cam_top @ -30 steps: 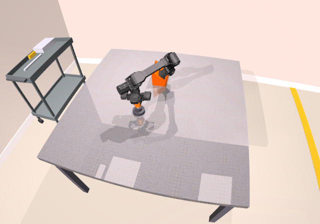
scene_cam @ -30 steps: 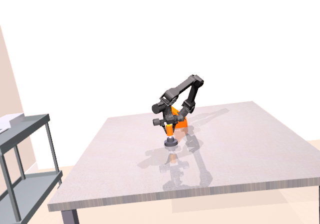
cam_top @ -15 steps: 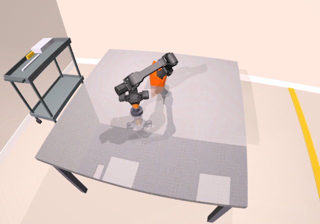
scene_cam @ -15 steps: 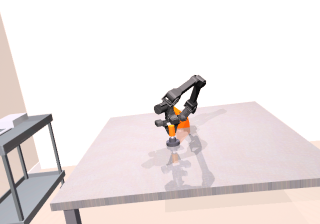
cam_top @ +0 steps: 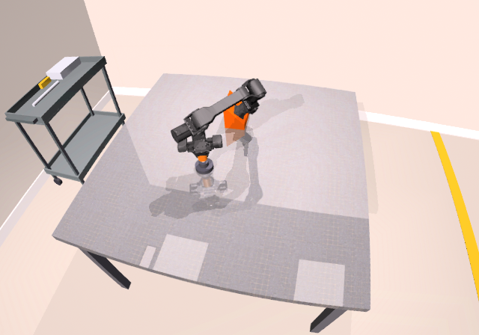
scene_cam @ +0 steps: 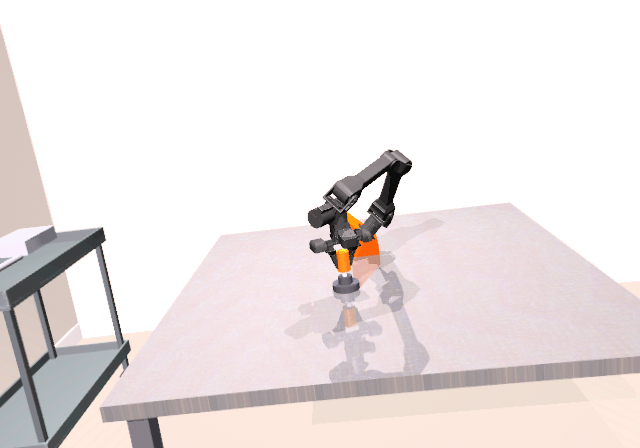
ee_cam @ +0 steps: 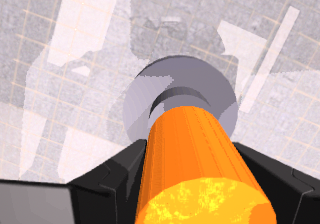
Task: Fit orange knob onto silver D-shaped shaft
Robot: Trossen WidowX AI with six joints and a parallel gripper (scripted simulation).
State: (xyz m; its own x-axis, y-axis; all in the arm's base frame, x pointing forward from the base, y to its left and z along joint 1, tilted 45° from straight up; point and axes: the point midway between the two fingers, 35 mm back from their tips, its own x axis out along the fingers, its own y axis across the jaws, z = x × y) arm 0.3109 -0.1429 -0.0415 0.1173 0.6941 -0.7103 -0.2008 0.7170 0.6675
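Right now the orange knob is 3 cm above my gripper tip. From my gripper tip the other things lie so: round pedestal 4 cm below.
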